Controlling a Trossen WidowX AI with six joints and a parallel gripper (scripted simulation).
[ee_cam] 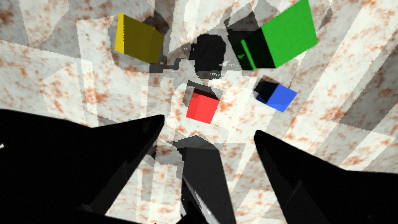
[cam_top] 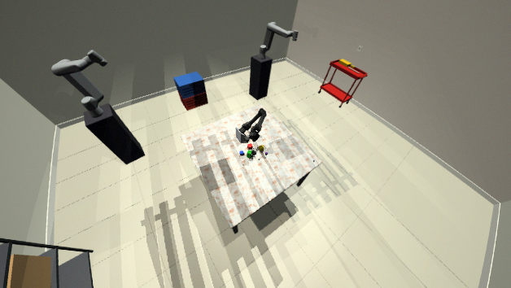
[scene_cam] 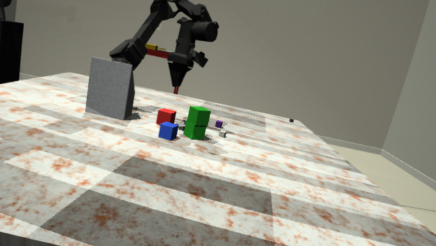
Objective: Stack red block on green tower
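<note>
Now: gripper tip 1 cm past the red block and 11 cm above it. Also, from my gripper tip: white block (18 cm ahead, 2 cm to the right, 12 cm below); then yellow block (9 cm ahead, 10 cm to the left, 11 cm below); then blue block (14 cm to the right, 11 cm below).
</note>
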